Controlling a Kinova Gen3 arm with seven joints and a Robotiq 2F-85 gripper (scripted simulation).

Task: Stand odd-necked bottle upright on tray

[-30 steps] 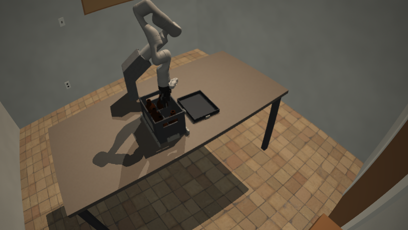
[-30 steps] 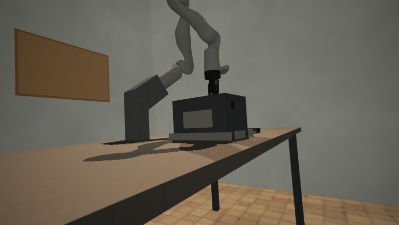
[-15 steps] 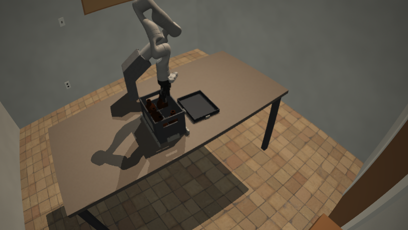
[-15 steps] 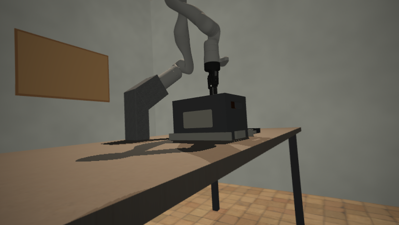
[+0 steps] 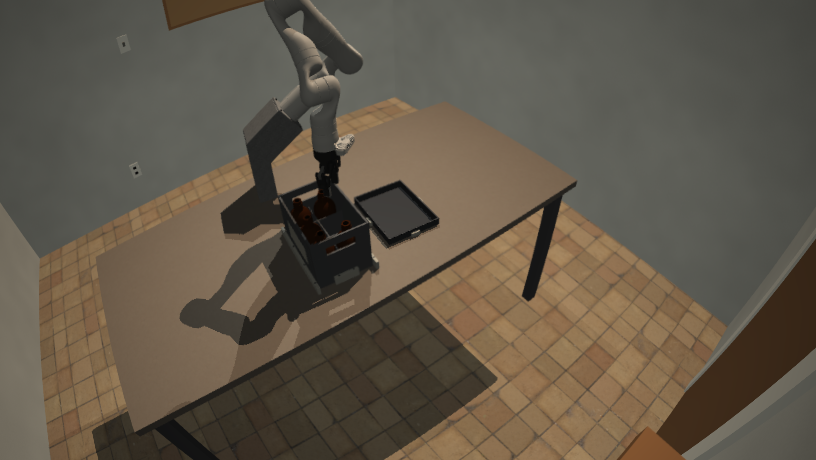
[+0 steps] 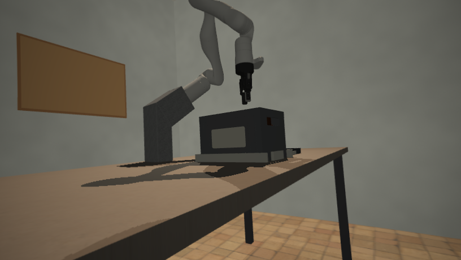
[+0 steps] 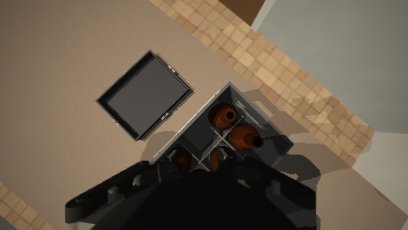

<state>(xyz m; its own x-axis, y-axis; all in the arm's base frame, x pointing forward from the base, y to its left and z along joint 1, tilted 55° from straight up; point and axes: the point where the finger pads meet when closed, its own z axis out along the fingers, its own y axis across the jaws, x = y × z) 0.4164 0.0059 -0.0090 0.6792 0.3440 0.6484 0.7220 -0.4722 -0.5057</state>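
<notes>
Right now my hand is 5 cm to the left of the crate and 16 cm above it. From my hand the other things lie so: dark tray 4 cm behind, 23 cm to the left, 23 cm below; then glass bottle 9 cm behind, 15 cm below.
</notes>
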